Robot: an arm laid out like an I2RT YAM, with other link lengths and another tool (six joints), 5 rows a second.
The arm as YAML. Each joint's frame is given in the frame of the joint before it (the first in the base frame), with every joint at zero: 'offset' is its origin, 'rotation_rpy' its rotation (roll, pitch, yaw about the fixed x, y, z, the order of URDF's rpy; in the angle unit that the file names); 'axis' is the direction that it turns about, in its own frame. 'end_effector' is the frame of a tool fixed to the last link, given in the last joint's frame.
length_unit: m
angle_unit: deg
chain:
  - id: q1
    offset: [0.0, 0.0, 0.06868]
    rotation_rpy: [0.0, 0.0, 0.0]
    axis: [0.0, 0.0, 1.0]
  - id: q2
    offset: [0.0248, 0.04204, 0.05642]
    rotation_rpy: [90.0, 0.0, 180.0]
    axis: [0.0, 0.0, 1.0]
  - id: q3
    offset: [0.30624, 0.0, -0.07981]
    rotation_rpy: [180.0, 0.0, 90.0]
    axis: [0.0, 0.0, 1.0]
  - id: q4
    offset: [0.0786, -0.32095, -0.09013]
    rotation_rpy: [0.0, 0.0, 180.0]
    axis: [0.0, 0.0, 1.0]
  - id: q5
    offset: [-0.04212, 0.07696, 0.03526]
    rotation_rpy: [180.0, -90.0, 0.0]
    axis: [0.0, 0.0, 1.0]
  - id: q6
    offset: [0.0, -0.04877, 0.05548]
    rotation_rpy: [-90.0, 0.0, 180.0]
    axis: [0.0, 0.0, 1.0]
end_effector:
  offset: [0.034, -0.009, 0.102]
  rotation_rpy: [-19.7, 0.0, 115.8]
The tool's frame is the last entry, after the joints.
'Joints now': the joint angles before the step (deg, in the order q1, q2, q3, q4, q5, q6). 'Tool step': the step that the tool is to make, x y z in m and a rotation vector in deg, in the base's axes. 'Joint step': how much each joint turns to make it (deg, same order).
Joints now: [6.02 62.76 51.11 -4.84 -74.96 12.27]
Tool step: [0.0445 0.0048 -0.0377 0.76 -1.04 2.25]
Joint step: [0.00 10.85 -0.01 11.99 -2.34 0.02]
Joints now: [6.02 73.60 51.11 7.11 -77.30 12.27]
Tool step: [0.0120 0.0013 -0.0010 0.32 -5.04 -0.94]
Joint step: [0.01 1.60 0.01 6.67 0.97 0.02]
